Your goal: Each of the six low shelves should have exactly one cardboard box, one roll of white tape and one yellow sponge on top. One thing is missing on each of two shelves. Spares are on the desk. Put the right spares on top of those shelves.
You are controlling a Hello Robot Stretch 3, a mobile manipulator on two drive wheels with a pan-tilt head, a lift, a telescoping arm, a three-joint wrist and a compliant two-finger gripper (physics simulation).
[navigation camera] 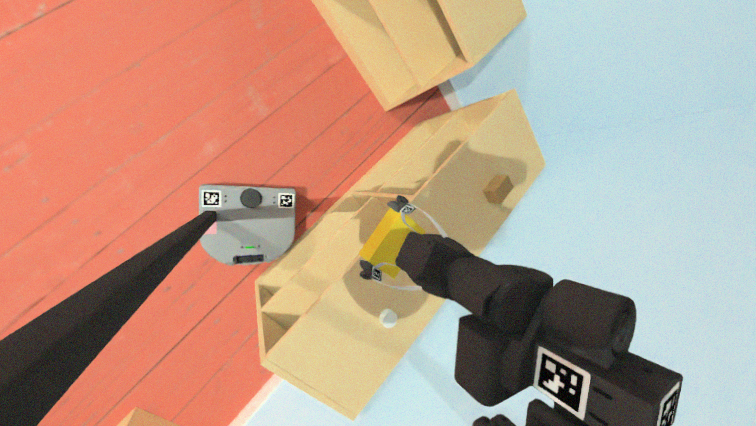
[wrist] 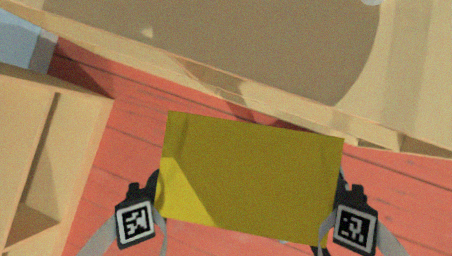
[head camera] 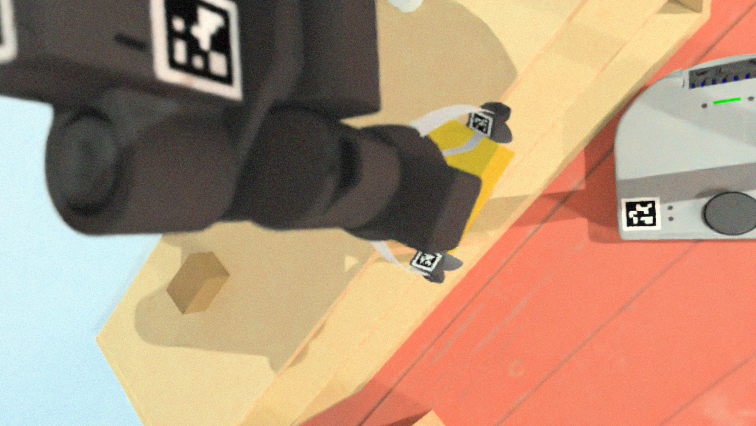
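My gripper (head camera: 463, 194) (navigation camera: 381, 236) (wrist: 242, 187) is shut on a large yellow sponge (head camera: 489, 171) (navigation camera: 386, 238) (wrist: 250, 175), one finger at each short end. The sponge is held in the air, above the front part of a low wooden shelf (head camera: 264, 391) (navigation camera: 338, 370) (wrist: 415, 75) in the camera views. On the shelf's top stand a small brown cardboard box (head camera: 198, 283) (navigation camera: 498, 189) towards one end and a white tape roll (navigation camera: 388, 318) towards the other. Part of the roll also shows at the top edge of the head view and the wrist view. The desk does not show.
My grey base (head camera: 682, 142) (navigation camera: 248, 227) stands on the red plank floor close to the shelf's front. Another low shelf (navigation camera: 423, 47) (wrist: 85, 145) stands past the box end. A wooden corner (navigation camera: 142, 418) shows at the bottom of the navigation view. A pale blue wall runs behind the shelves.
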